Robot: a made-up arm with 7 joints. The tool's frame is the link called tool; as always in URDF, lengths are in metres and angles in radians. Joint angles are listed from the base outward.
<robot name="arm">
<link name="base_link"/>
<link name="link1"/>
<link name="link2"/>
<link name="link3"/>
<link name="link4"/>
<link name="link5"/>
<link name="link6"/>
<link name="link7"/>
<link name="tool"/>
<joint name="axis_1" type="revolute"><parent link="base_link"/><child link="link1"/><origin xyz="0.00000 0.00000 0.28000"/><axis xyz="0 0 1"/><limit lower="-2.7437" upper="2.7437"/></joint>
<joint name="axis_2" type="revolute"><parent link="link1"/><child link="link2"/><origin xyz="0.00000 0.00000 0.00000"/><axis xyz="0 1 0"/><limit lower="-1.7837" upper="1.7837"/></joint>
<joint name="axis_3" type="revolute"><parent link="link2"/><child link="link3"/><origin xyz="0.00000 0.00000 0.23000"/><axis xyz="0 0 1"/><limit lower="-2.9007" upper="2.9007"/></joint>
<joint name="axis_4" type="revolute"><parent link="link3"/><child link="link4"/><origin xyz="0.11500 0.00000 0.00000"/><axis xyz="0 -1 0"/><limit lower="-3.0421" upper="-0.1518"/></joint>
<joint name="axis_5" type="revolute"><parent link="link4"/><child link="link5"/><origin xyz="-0.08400 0.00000 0.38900"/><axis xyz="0 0 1"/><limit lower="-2.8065" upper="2.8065"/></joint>
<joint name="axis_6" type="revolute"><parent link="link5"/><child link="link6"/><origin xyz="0.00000 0.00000 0.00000"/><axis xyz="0 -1 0"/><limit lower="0.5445" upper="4.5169"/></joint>
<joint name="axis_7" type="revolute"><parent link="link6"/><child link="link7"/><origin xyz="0.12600 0.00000 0.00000"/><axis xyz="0 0 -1"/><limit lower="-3.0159" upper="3.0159"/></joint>
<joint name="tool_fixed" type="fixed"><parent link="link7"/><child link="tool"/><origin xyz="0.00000 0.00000 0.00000" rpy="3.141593 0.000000 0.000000"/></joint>
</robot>
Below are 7 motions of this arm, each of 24 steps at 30 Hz.
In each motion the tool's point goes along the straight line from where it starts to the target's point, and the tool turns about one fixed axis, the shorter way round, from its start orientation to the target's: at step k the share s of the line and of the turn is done. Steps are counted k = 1, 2, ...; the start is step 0. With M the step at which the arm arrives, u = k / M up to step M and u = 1 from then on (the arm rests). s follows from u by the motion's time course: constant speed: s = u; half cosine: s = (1 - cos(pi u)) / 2; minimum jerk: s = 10 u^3 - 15 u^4 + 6 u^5.
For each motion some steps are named. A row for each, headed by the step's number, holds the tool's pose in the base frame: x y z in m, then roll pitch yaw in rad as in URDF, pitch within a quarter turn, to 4 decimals.
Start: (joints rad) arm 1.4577 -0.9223 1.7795 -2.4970 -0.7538 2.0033 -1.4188
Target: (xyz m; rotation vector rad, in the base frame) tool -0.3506 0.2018 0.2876 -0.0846 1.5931 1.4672
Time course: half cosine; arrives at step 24
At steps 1, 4, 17, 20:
1: -0.4937 0.0496 0.1078 -1.4128 0.9696 -0.1271
4: -0.4847 0.0592 0.1191 -1.3516 1.0542 -0.0823
17: -0.3787 0.1719 0.2523 1.2381 0.9762 2.3228
20: -0.3602 0.1916 0.2755 1.3303 0.7996 2.3799

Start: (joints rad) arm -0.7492 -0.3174 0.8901 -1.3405 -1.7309 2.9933 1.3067
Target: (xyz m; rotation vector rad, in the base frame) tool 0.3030 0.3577 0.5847 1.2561 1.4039 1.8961
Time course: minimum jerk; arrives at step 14
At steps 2, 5, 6, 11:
2: 0.3772 0.2827 0.7110 0.8666 -0.7942 2.2051
5: 0.3603 0.2999 0.6822 1.0345 -0.7107 2.1527
6: 0.3510 0.3092 0.6665 1.1187 -0.6629 2.1333
11: 0.3083 0.3524 0.5937 1.4656 -0.4329 2.1095

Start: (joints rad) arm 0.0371 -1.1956 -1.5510 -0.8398 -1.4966 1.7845 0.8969
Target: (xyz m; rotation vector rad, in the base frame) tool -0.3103 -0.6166 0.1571 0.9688 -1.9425 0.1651
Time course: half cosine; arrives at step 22
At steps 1, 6, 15, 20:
1: -0.5608 -0.4602 0.5439 -2.8790 -0.4502 3.1004
6: -0.5186 -0.4866 0.4788 -2.9293 -0.5609 -3.0419
15: -0.3681 -0.5805 0.2464 2.9573 -0.8626 -2.3562
20: -0.3154 -0.6134 0.1650 2.7313 -0.9034 -2.0354

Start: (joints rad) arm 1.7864 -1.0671 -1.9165 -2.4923 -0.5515 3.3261 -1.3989
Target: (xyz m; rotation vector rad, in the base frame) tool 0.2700 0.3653 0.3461 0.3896 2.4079 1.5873
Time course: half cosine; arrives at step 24
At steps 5, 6, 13, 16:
5: 0.4672 0.0451 0.2281 2.2591 -0.7955 1.9253
6: 0.4577 0.0605 0.2338 2.2188 -0.7631 1.9872
13: 0.3656 0.2101 0.2889 1.9960 -0.3876 2.4417
16: 0.3250 0.2760 0.3132 1.9648 -0.2048 2.5951

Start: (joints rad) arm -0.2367 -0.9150 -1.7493 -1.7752 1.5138 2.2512 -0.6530
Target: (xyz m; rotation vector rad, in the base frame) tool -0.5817 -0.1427 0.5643 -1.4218 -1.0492 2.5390
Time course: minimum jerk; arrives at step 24
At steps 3, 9, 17, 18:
3: -0.4183 -0.4968 0.2701 -1.1292 0.1723 -2.6887
9: -0.4613 -0.4035 0.3476 -1.0371 0.3311 -2.9325
17: -0.5564 -0.1975 0.5188 -0.9891 0.7265 2.7795
18: -0.5645 -0.1800 0.5333 -0.9987 0.7601 2.7229

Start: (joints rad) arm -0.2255 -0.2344 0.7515 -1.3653 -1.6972 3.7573 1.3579
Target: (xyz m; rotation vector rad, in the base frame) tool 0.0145 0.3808 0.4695 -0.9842 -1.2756 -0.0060
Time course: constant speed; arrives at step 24
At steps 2, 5, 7, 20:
2: 0.1982 0.3200 0.6694 1.4587 -0.9910 2.9198
5: 0.1731 0.3283 0.6421 1.6691 -1.1377 2.8817
7: 0.1564 0.3338 0.6239 1.8653 -1.2312 2.7971
20: 0.0479 0.3697 0.5058 -1.8929 -1.1131 0.9854

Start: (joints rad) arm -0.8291 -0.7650 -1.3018 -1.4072 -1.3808 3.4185 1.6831
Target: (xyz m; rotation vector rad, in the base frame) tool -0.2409 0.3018 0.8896 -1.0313 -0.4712 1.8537
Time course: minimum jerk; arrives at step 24
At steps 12, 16, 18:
12: -0.3028 0.0542 0.8075 -0.8641 -0.0103 2.0263
16: -0.2669 0.1978 0.8552 -0.8548 0.2703 1.9063
18: -0.2537 0.2505 0.8726 -0.8602 0.3732 1.8604

